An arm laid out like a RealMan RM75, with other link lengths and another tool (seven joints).
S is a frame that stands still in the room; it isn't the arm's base.
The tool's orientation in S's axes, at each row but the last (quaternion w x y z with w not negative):
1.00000, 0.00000, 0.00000, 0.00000
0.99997, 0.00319, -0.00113, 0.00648
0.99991, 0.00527, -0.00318, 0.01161
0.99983, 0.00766, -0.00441, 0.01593
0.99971, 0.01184, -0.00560, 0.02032
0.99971, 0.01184, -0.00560, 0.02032
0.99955, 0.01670, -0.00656, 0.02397
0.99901, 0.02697, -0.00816, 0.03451
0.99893, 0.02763, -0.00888, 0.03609
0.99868, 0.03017, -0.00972, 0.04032
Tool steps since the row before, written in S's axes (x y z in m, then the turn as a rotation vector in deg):
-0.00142, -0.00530, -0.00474, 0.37, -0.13, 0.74
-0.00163, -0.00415, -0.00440, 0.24, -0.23, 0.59
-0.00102, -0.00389, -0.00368, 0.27, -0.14, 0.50
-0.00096, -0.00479, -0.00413, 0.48, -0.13, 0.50
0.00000, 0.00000, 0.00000, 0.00, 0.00, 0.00
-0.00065, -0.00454, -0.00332, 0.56, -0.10, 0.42
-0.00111, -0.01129, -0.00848, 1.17, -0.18, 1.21
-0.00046, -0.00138, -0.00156, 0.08, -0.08, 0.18
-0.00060, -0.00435, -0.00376, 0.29, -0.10, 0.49
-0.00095, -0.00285, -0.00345, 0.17, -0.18, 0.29
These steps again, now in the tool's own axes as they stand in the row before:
-0.00142, -0.00530, -0.00474, 0.37, -0.13, 0.74
-0.00169, -0.00416, -0.00437, 0.24, -0.23, 0.59
-0.00113, -0.00390, -0.00363, 0.27, -0.14, 0.50
-0.00115, -0.00482, -0.00405, 0.48, -0.14, 0.50
0.00000, 0.00000, 0.00000, 0.00, 0.00, 0.00
-0.00087, -0.00459, -0.00320, 0.56, -0.11, 0.42
-0.00177, -0.01150, -0.00808, 1.18, -0.20, 1.20
-0.00058, -0.00143, -0.00148, 0.08, -0.08, 0.18
-0.00098, -0.00449, -0.00350, 0.29, -0.09, 0.49
-0.00125, -0.00296, -0.00325, 0.16, -0.18, 0.30

